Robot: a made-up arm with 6 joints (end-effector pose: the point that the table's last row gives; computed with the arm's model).
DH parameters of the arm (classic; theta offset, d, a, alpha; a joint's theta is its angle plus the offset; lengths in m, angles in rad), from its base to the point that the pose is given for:
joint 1: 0 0.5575 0 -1.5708
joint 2: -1.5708 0 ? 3.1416
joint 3: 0 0 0 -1.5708
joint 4: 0 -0.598 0 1.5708
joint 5: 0 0.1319 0 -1.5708
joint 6: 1.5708 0 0 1.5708
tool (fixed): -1.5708 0 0 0
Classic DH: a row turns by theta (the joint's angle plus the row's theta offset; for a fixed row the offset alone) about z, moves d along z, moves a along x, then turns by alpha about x.
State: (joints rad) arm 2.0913 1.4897 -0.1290 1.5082 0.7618 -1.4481
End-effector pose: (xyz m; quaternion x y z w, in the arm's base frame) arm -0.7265 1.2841 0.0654 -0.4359 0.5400 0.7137 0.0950
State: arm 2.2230 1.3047 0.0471 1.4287 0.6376 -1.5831
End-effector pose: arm -0.9787 1.3123 0.3909 -0.3766 0.4576 0.7901 0.1566
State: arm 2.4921 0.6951 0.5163 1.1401 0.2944 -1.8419
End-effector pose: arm -1.1547 0.9460 1.6266 0.0447 0.3561 0.9146 0.1863
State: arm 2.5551 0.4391 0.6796 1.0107 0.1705 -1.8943
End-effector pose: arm -0.9103 0.6890 2.0548 0.2323 0.3611 0.8939 0.1288
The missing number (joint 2, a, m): 1.377
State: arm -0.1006 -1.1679 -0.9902 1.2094 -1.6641 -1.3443
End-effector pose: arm -0.7011 0.0239 1.3245 0.1156 0.1481 -0.7345 0.6521
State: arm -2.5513 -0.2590 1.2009 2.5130 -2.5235 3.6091
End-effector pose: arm 0.3614 0.1137 2.4915 0.6716 0.5692 -0.1998 0.4303
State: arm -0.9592 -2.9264 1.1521 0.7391 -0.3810 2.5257
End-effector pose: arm -0.4109 0.4161 -1.3222 -0.2760 0.1431 0.8964 0.3161
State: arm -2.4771 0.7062 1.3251 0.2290 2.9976 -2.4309
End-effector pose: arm -1.1524 -0.7396 1.9765 -0.2999 0.1439 0.3465 0.8771
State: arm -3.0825 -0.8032 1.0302 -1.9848 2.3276 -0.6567
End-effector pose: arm 1.0308 0.0078 2.1225 0.4974 0.6975 -0.5129 0.0552
